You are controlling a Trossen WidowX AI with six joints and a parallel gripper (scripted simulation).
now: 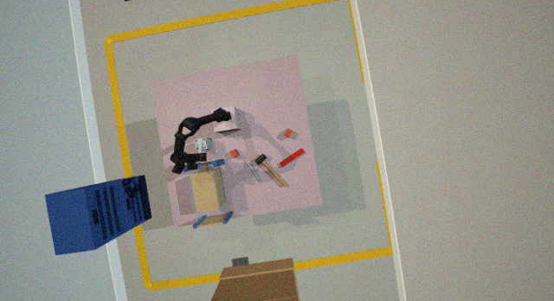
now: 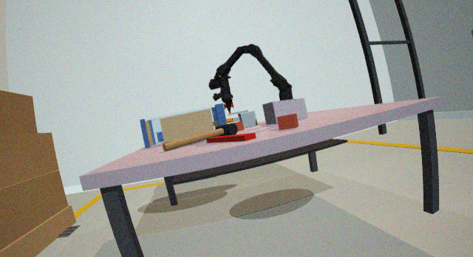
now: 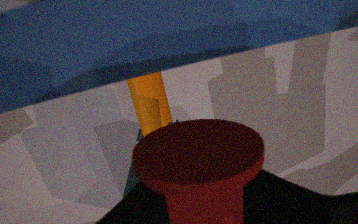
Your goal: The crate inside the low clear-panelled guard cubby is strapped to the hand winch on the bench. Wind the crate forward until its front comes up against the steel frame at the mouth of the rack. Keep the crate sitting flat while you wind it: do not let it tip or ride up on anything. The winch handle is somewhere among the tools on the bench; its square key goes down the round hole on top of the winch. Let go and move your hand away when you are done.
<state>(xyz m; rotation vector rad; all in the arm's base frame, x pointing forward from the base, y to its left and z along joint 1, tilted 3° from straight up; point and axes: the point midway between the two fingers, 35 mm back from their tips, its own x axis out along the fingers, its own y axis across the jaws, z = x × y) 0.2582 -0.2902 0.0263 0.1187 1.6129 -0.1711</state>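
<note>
Right now my gripper tip is 4 cm past the winch handle, 1 cm to the right of it and 1 cm above it. From my gripper tip the other things lie so: grey winch 11 cm behind, 2 cm to the left, 8 cm below; blue steel frame 6 cm ahead, 1 cm to the left, 1 cm below; red knob 2 cm above.
</note>
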